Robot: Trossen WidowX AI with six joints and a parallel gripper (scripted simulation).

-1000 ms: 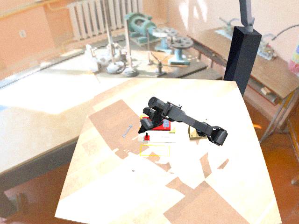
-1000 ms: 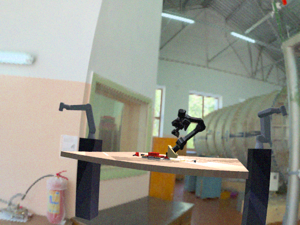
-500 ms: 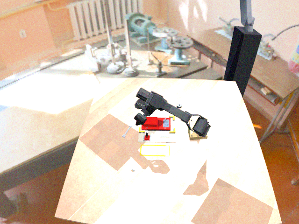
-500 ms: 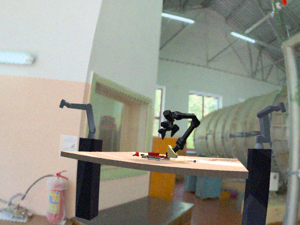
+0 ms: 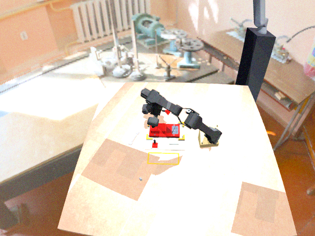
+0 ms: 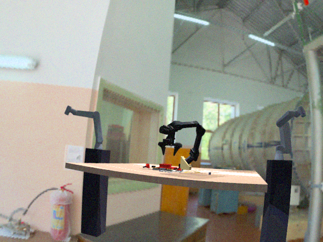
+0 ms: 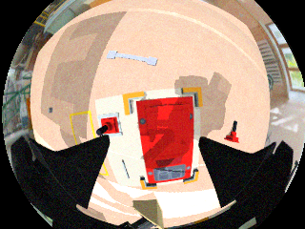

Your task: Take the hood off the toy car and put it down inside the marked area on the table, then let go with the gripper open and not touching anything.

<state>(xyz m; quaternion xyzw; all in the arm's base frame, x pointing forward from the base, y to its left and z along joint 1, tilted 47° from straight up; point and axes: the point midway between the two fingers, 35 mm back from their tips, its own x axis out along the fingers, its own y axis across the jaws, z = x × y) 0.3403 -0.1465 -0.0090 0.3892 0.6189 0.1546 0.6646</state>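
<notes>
My gripper tip is 80 mm above the hood, 20 mm to the left of it and 20 mm past it. From my gripper tip the other things lie so: grey tool 140 mm ahead, 120 mm below, 10 mm to the left; then black wheel 260 mm behind, 180 mm to the right, 110 mm below.
</notes>
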